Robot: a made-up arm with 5 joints.
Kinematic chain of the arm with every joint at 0, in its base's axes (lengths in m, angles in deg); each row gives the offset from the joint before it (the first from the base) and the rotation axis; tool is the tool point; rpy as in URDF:
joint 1: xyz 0.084 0 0.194 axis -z
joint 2: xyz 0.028 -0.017 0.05 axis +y
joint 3: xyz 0.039 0 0.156 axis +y
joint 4: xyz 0.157 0 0.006 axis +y
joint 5: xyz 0.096 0.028 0 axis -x
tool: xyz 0 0 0 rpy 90 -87.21 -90
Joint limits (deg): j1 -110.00..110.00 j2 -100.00..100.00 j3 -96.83..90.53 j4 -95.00..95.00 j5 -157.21..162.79
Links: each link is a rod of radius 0.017 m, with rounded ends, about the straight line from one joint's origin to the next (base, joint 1, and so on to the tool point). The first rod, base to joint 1, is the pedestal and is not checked.
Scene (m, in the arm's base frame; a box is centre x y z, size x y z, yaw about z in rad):
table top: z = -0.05
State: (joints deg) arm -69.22 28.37 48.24 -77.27 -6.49
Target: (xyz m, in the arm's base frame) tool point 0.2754 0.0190 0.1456
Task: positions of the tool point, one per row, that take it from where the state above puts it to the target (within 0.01 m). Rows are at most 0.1 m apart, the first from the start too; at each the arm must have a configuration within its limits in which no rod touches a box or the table.
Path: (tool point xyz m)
1: 0.2214 0.2221 0.1954
2: 0.2577 0.1740 0.1799
3: 0.2786 0.1210 0.1664
4: 0.2840 0.0679 0.1549
5: 0.2754 0.0190 0.1456

